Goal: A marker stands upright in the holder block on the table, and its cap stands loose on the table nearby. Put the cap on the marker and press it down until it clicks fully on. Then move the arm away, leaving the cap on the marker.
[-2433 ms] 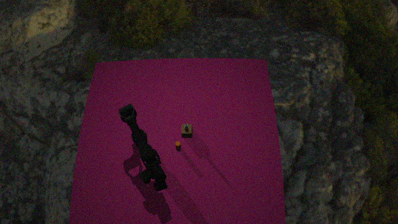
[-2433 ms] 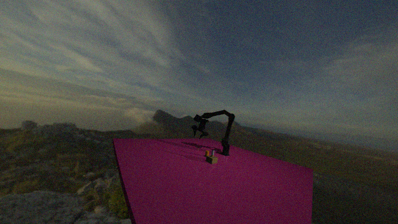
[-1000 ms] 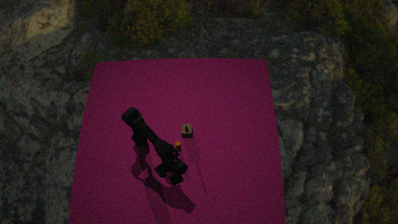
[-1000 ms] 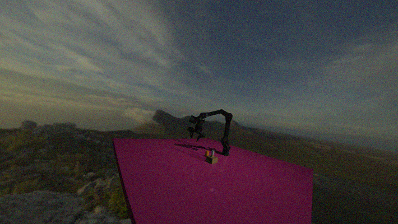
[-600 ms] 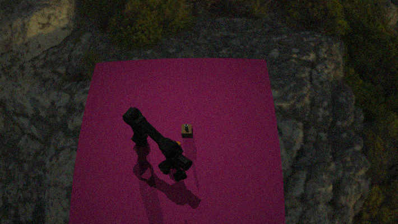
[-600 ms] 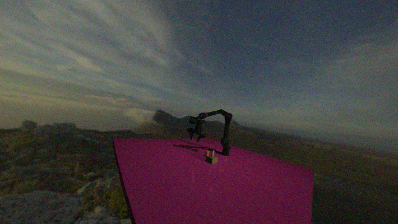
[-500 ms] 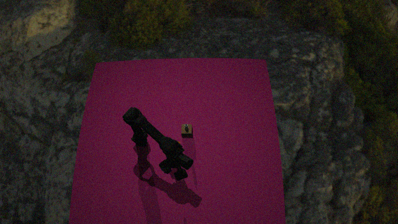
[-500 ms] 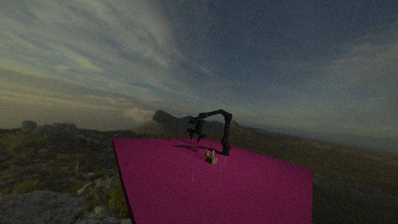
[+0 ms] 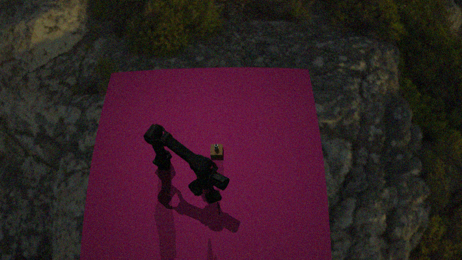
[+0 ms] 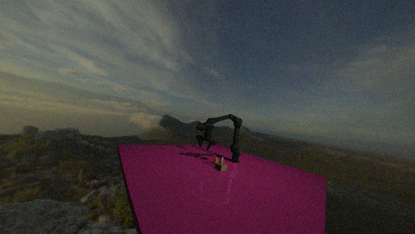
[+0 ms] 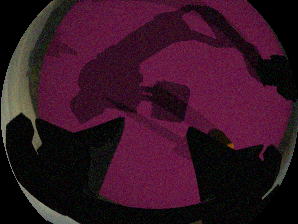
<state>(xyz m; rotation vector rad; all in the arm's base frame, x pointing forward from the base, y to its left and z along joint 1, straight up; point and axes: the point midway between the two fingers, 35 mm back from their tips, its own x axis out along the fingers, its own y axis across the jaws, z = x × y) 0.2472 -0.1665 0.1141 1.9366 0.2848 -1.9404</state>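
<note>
The orange cap lies 20 mm behind my gripper tip, 140 mm to the left of it and 60 mm below it. Also, from my gripper tip: tan holder block: 30 mm ahead, 240 mm to the left, 60 mm below.
</note>
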